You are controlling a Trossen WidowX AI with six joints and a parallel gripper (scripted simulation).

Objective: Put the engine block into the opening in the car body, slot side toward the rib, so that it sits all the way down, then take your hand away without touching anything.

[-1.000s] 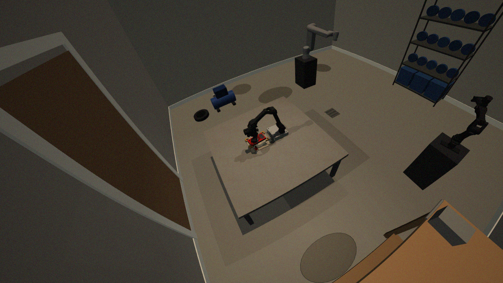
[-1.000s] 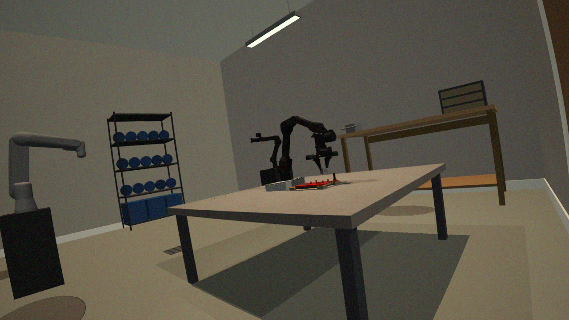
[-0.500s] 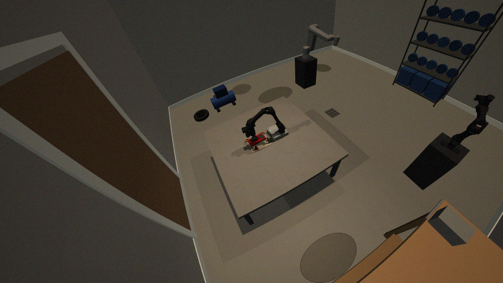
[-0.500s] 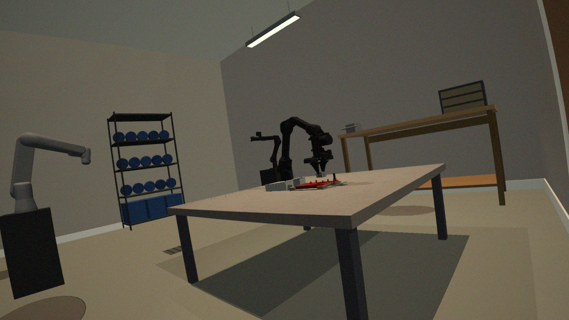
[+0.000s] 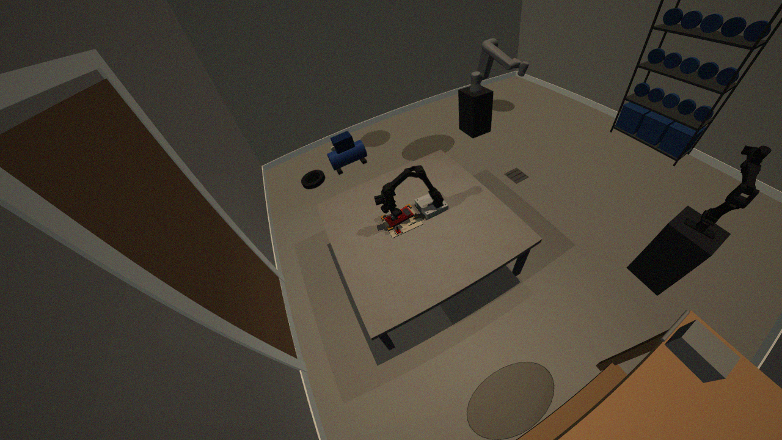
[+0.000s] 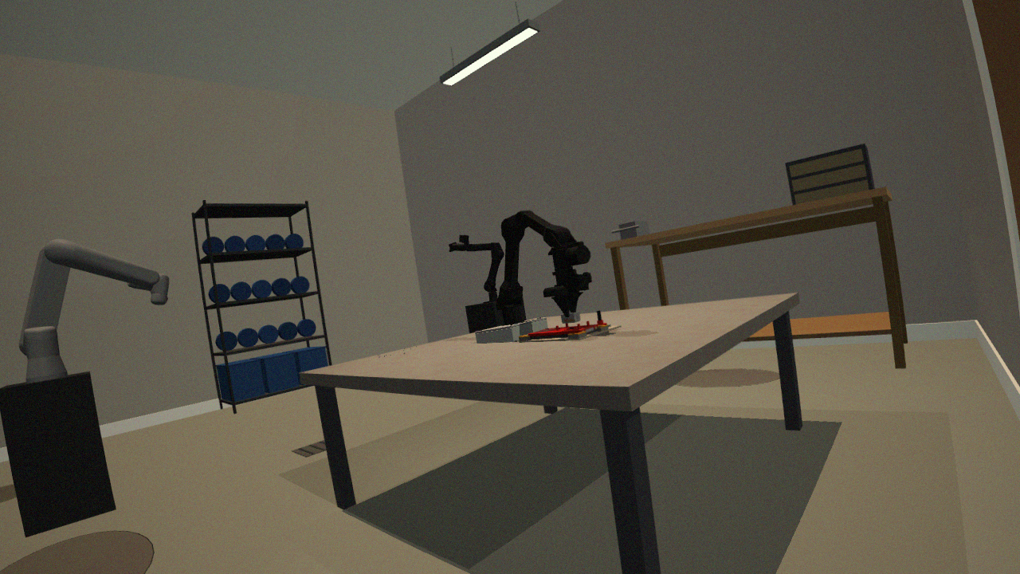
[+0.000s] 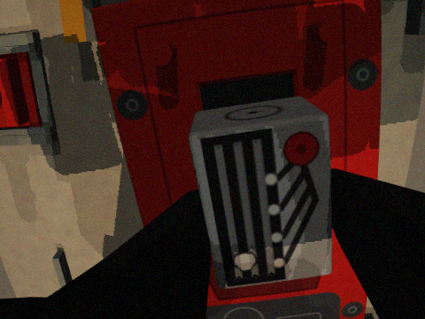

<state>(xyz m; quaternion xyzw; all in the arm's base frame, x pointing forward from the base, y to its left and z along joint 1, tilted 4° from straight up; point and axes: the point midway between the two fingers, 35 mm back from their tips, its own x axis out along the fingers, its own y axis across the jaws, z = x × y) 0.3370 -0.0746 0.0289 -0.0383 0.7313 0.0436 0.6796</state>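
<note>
My gripper tip is 1 cm above the grey engine block.
</note>
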